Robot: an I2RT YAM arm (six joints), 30 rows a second.
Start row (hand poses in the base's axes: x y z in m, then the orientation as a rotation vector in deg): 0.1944 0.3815 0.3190 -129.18 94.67 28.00
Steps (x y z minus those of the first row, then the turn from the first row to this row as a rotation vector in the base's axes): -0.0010 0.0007 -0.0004 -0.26 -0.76 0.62; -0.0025 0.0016 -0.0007 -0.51 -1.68 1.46; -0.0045 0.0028 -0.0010 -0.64 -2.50 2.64; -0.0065 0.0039 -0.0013 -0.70 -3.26 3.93; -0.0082 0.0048 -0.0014 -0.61 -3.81 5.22; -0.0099 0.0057 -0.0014 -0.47 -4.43 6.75; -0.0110 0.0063 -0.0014 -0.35 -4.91 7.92; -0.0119 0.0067 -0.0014 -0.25 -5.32 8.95; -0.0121 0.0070 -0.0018 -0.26 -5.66 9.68; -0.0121 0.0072 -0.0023 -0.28 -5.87 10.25; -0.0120 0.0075 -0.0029 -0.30 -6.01 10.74; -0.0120 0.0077 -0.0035 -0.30 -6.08 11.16; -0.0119 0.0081 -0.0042 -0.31 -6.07 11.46; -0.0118 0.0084 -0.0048 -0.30 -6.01 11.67; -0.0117 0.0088 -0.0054 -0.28 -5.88 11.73; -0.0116 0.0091 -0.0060 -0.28 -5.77 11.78; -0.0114 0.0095 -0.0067 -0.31 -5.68 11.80; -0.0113 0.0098 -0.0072 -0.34 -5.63 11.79; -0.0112 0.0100 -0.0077 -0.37 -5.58 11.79; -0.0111 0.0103 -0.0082 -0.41 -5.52 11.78; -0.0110 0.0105 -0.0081 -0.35 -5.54 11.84; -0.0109 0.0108 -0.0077 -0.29 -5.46 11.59; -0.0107 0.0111 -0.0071 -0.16 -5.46 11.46
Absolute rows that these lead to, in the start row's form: 0.1934 0.3822 0.3186 -129.85 93.81 27.05; 0.1919 0.3831 0.3183 -130.68 92.62 25.96; 0.1899 0.3843 0.3180 -131.74 91.05 25.15; 0.1879 0.3854 0.3177 -132.83 89.33 24.50; 0.1862 0.3863 0.3176 -133.83 87.62 24.20; 0.1845 0.3872 0.3176 -134.97 85.57 23.90; 0.1834 0.3878 0.3176 -135.81 83.99 23.68; 0.1825 0.3882 0.3176 -136.54 82.60 23.49; 0.1823 0.3885 0.3172 -137.10 81.63 23.23; 0.1823 0.3887 0.3167 -137.56 80.91 23.09; 0.1824 0.3890 0.3161 -137.95 80.31 23.01; 0.1824 0.3892 0.3155 -138.29 79.80 23.02; 0.1825 0.3896 0.3148 -138.55 79.47 23.09; 0.1826 0.3899 0.3142 -138.73 79.26 23.21; 0.1827 0.3903 0.3136 -138.79 79.24 23.40; 0.1828 0.3906 0.3130 -138.85 79.24 23.54; 0.1830 0.3910 0.3123 -138.91 79.28 23.63; 0.1831 0.3913 0.3118 -138.93 79.33 23.66; 0.1832 0.3915 0.3113 -138.96 79.37 23.70; 0.1833 0.3918 0.3108 -139.00 79.43 23.74; 0.1834 0.3920 0.3109 -139.00 79.32 23.77; 0.1835 0.3923 0.3113 -138.76 79.60 23.86; 0.1837 0.3926 0.3119 -138.56 79.68 23.93
